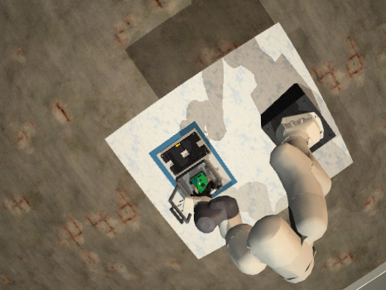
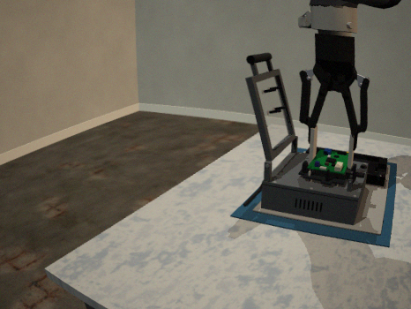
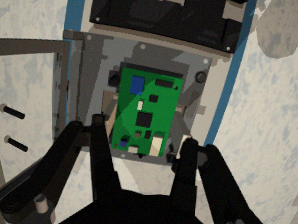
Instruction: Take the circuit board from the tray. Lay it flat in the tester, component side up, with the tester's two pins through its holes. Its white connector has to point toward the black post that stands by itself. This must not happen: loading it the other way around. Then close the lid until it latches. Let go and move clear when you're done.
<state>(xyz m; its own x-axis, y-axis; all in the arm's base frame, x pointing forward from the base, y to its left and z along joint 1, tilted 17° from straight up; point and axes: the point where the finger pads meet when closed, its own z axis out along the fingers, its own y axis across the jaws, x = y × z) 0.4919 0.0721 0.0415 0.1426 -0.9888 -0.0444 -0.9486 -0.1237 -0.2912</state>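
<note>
Now: hand 2 cm above the green circuit board. The rest, counted from my hand: tester nest 1 cm ahead, 1 cm to the left, 4 cm below; tester lid 12 cm ahead, 2 cm to the left, 8 cm above.
</note>
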